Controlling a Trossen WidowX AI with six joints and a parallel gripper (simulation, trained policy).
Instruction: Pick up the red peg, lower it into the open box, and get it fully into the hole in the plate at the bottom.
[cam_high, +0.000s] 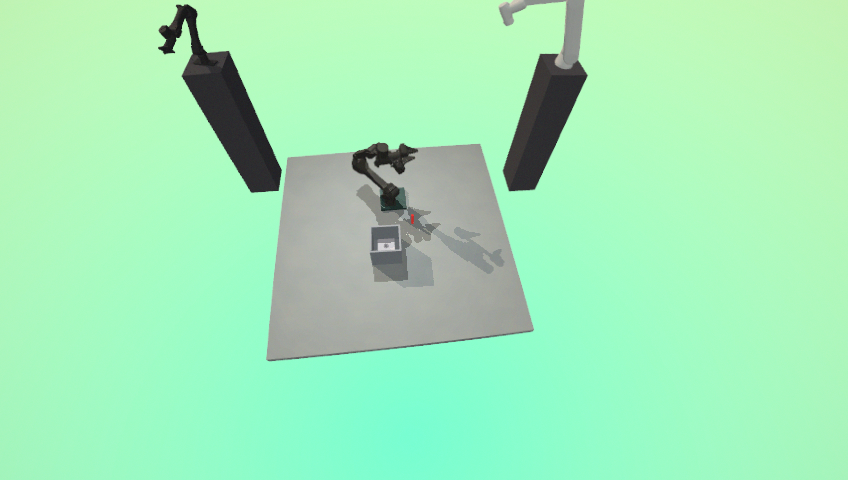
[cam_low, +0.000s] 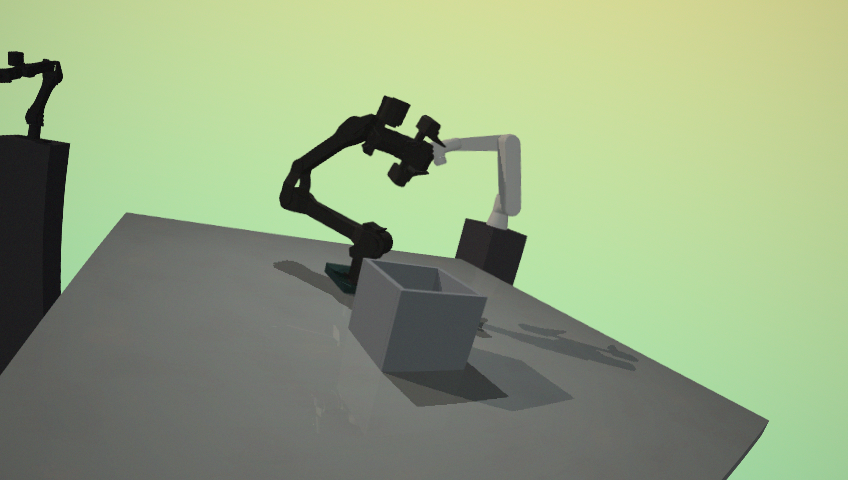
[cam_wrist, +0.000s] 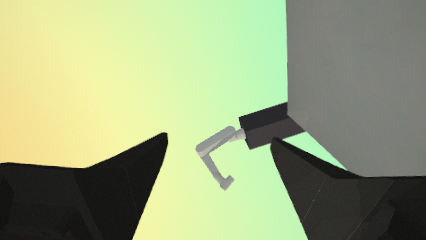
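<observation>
Right now the red peg is 200 mm ahead of my gripper tip, 40 mm to the right of it and 310 mm below it. The rest, counted from my gripper tip: pale plate 370 mm ahead, 200 mm to the right, 300 mm below.
</observation>
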